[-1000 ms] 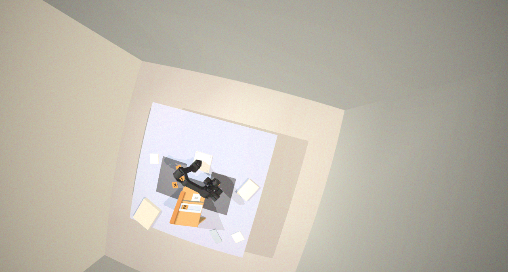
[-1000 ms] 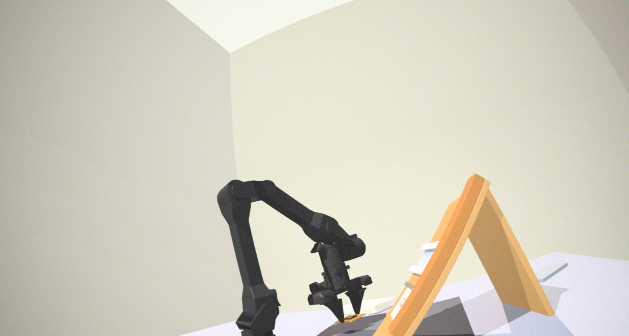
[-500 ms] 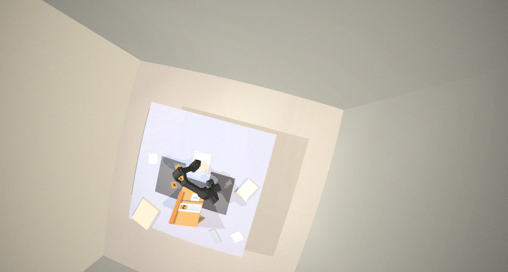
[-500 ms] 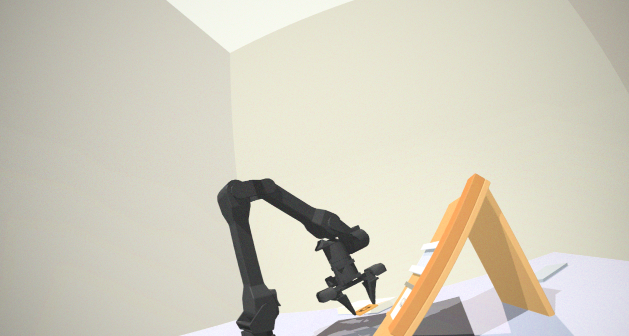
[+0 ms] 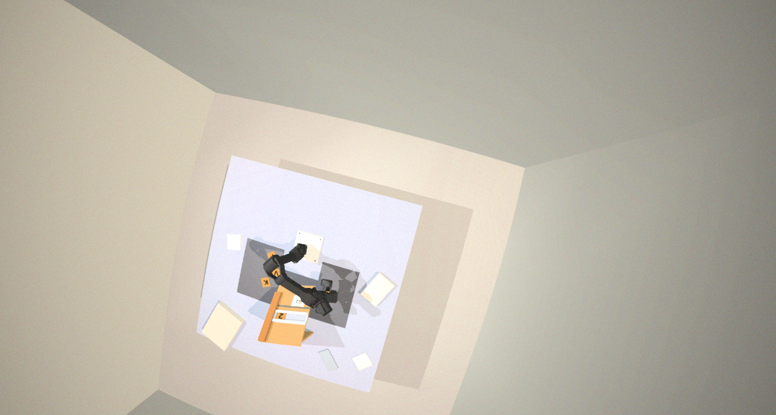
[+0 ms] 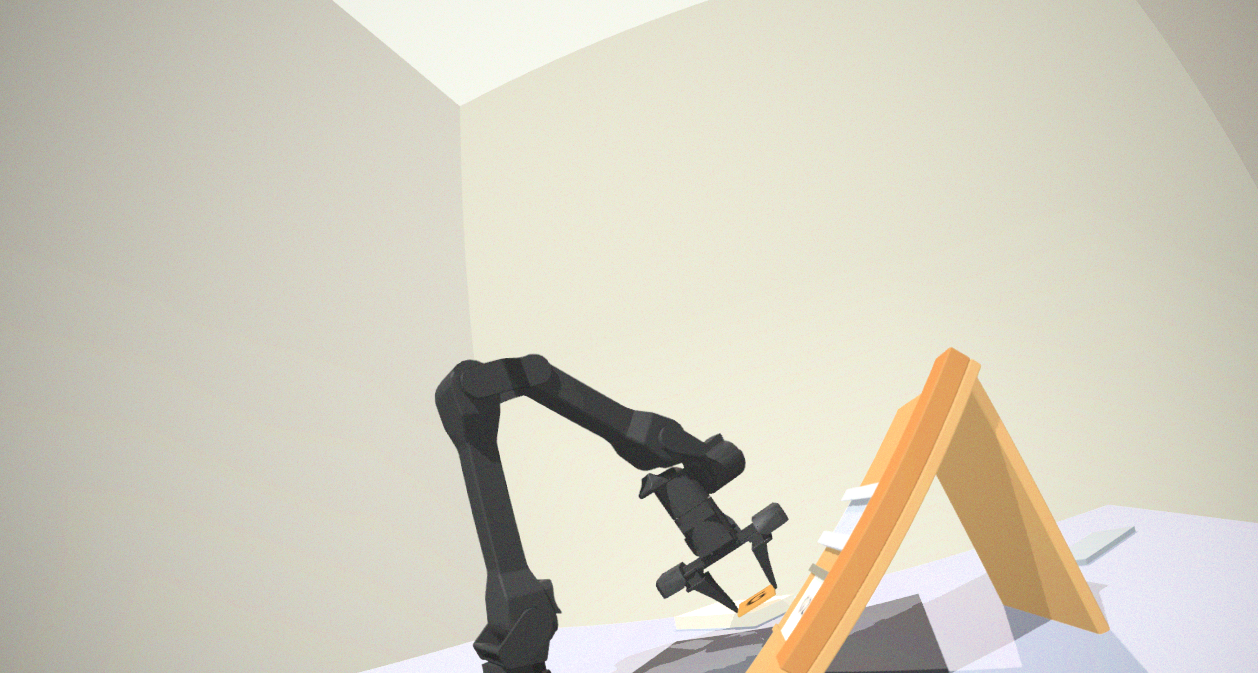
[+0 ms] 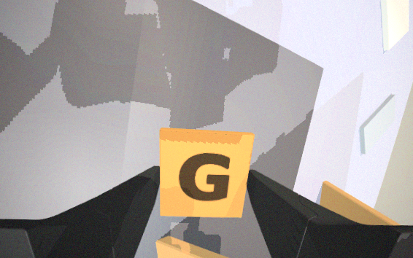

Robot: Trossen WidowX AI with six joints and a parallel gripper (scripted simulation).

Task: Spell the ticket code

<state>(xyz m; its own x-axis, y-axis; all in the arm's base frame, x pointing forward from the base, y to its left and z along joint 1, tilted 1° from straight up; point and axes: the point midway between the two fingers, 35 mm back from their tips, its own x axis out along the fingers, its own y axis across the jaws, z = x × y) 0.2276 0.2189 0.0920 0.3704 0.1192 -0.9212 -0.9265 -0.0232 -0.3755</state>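
The white ticket lies 70 mm ahead of my gripper tip, 180 mm to the right of it and 10 mm above it. Also, from my gripper tip: grey slab 480 mm ahead, 40 mm to the left, 70 mm below; grey mat 40 mm behind, 240 mm to the right, 70 mm below.
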